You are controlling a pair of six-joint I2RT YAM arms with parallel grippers.
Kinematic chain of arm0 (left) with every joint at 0, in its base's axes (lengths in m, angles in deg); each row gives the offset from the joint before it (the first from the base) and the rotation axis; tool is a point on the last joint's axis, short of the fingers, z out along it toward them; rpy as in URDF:
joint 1: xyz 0 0 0.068 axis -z
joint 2: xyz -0.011 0.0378 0.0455 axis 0.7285 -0.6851 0
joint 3: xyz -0.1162 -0.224 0.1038 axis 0.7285 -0.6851 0
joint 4: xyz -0.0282 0.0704 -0.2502 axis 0.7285 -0.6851 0
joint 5: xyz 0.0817 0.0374 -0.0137 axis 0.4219 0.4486 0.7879
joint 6: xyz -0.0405 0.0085 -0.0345 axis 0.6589 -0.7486 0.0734
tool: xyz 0 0 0 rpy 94.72 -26.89 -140.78
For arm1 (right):
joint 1: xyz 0 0 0.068 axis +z
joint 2: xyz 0.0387 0.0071 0.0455 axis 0.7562 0.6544 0
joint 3: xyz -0.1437 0.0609 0.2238 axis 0.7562 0.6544 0
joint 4: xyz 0.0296 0.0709 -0.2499 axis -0.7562 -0.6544 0
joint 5: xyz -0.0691 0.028 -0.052 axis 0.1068 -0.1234 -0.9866
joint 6: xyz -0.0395 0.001 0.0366 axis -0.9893 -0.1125 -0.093
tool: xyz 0 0 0 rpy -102.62 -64.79 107.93
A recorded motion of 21 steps. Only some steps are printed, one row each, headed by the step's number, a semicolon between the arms.
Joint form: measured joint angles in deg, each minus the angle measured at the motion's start. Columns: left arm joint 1, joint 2, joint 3, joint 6, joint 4, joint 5; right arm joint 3, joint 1, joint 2, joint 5, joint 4, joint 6.
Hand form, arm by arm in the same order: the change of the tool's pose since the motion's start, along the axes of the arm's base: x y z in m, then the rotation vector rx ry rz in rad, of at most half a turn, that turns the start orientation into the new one. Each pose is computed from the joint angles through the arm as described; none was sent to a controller.
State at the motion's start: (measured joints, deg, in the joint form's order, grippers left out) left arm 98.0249 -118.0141 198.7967 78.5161 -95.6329 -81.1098; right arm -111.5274 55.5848 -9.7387 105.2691 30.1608 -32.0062
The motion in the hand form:
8: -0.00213 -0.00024 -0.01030 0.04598 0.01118 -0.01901; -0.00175 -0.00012 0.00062 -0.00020 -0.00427 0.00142
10: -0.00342 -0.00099 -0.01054 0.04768 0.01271 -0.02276; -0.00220 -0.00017 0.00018 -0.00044 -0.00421 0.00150
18: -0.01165 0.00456 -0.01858 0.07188 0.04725 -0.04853; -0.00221 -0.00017 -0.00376 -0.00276 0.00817 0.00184
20: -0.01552 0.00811 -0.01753 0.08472 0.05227 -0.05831; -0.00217 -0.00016 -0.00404 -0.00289 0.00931 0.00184
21: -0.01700 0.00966 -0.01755 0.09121 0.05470 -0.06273; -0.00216 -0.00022 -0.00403 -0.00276 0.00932 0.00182
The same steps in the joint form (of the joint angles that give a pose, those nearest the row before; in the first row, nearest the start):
8: 0.22 -0.96 0.02 -1.38 -1.46 0.42; 0.00 0.02 -0.35 0.04 -0.18 -0.09
10: 0.37 -0.96 0.00 -1.42 -1.57 0.37; 0.13 0.02 -0.48 0.04 -0.20 -0.11
18: 0.61 0.74 -4.37 -2.03 -1.22 -0.87; 0.83 0.02 -0.64 0.04 -0.44 -0.20
20: 0.70 1.99 -6.21 -2.56 -1.38 -0.94; 0.88 0.02 -0.63 0.04 -0.46 -0.20
21: 0.72 2.45 -6.95 -2.82 -1.46 -0.96; 0.87 0.00 -0.63 0.07 -0.46 -0.20

